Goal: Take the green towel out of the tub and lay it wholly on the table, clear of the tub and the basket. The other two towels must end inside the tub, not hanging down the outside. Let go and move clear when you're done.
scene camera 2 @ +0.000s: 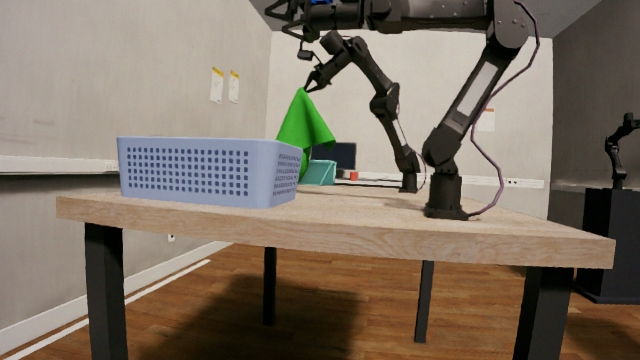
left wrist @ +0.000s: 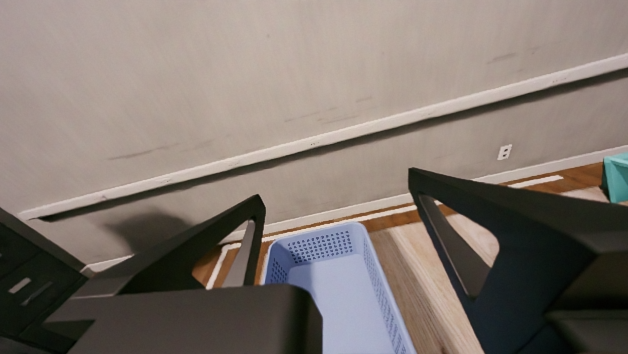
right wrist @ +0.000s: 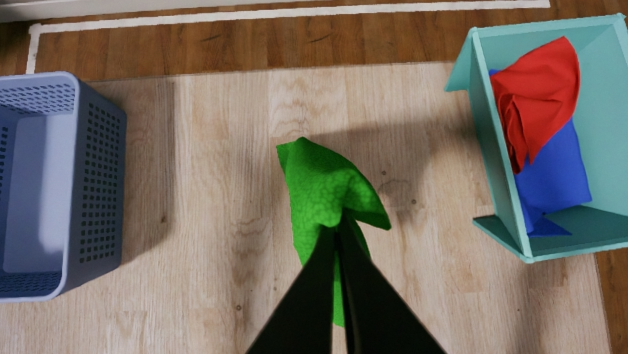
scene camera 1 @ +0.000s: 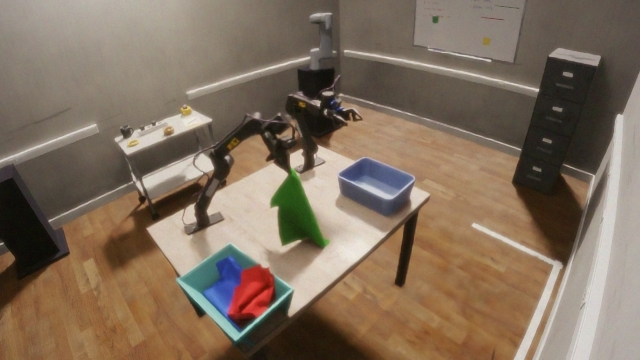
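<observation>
The green towel [scene camera 1: 298, 212] [scene camera 2: 303, 125] [right wrist: 320, 185] hangs from my right gripper [scene camera 1: 291, 170] [scene camera 2: 306, 90] [right wrist: 335, 218], which is shut on its top. In scene camera 1 the towel hangs between tub and basket, its lower edge at or near the table top. The red towel [scene camera 1: 253, 295] [right wrist: 545, 95] and the blue towel [scene camera 1: 220, 292] [right wrist: 555, 170] lie inside the teal tub [scene camera 1: 200, 305] [scene camera 2: 319, 173] [left wrist: 620, 180] [right wrist: 505, 185], the red one partly over the blue one. My left gripper [scene camera 1: 353, 118] [scene camera 2: 283, 21] [left wrist: 329, 190] is open and empty, high up near the basket.
The blue basket [scene camera 1: 365, 192] [scene camera 2: 190, 170] [left wrist: 380, 295] [right wrist: 100, 180] stands empty on the table [scene camera 1: 240, 215] [scene camera 2: 350, 225], at the right in scene camera 1. The tub sits at the table's near left end there. A trolley [scene camera 1: 150, 142] stands behind the arms.
</observation>
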